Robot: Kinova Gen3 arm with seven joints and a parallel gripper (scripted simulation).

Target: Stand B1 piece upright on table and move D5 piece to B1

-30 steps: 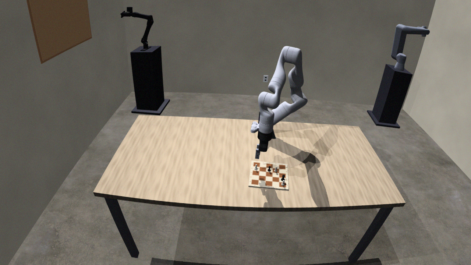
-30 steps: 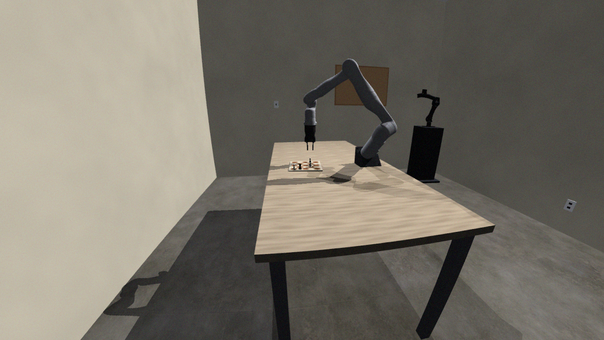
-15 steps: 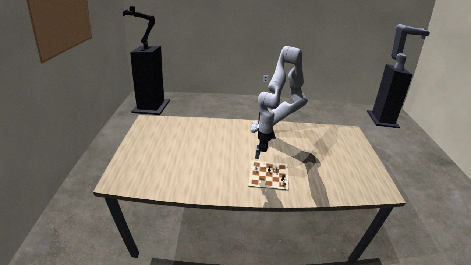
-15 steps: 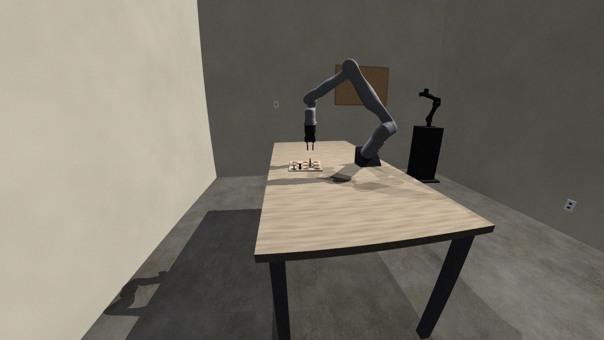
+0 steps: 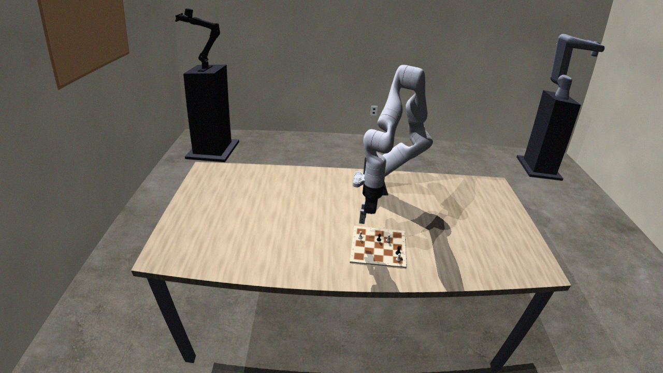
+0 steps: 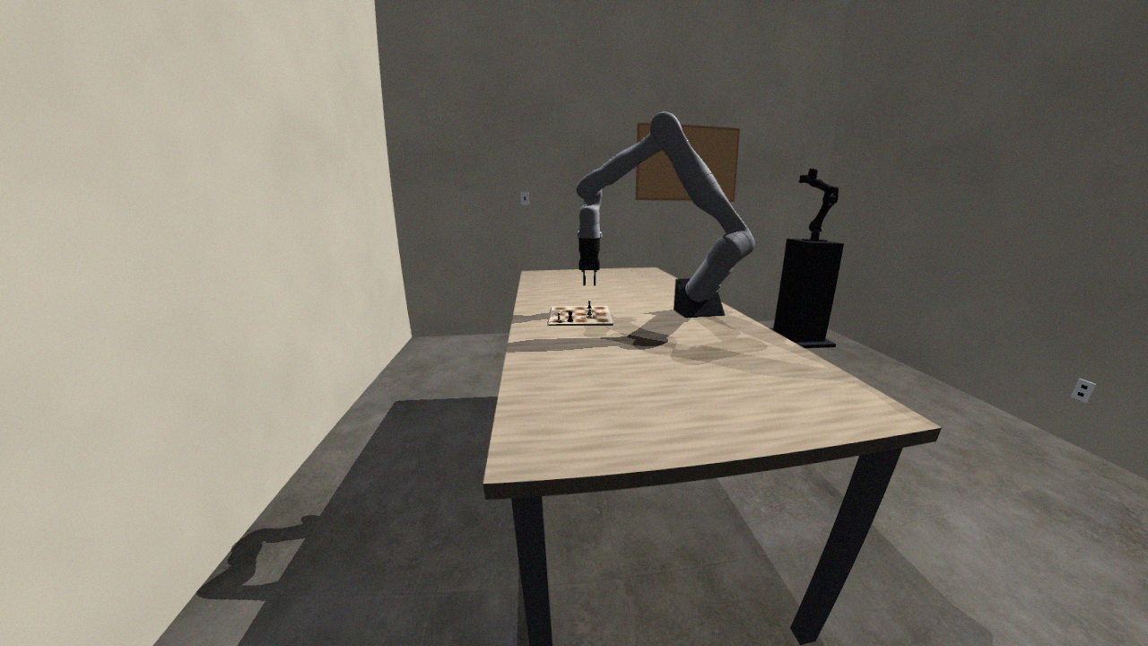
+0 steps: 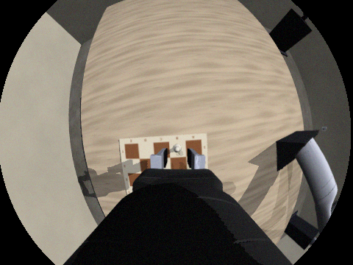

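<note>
My gripper is now 4 cm short of the chessboard, 8 cm to the right of it and 11 cm above it.
</note>
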